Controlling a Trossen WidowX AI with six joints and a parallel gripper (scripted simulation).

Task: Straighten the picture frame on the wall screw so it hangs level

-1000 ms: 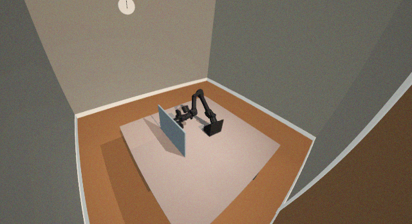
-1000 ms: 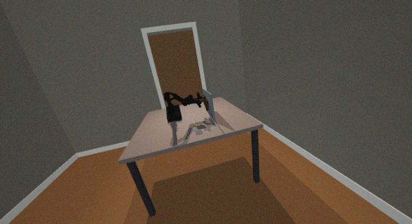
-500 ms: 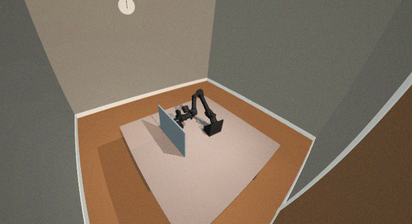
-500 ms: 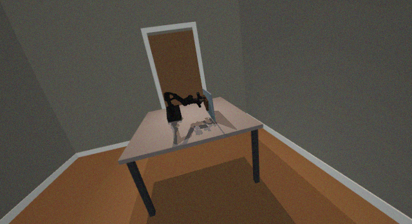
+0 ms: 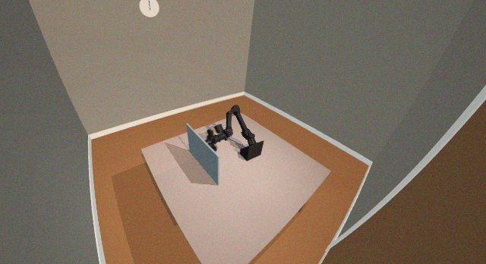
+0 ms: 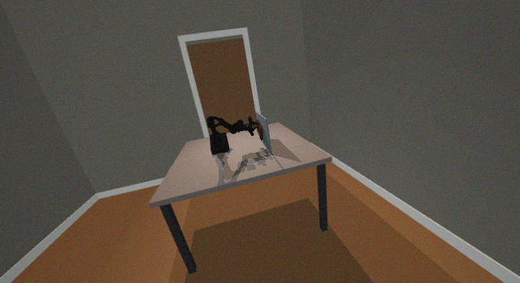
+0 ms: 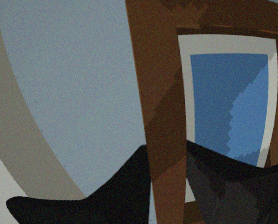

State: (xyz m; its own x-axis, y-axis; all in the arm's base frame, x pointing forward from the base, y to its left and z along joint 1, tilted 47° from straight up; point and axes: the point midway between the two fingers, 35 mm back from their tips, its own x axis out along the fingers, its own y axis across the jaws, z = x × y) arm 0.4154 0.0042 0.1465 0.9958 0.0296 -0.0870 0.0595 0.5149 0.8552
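My gripper tip is 1 cm to the right of the picture frame and 5 cm above it. From my gripper tip the other things lie so: wall panel (1 cm ahead, 2 cm to the left, 7 cm below).
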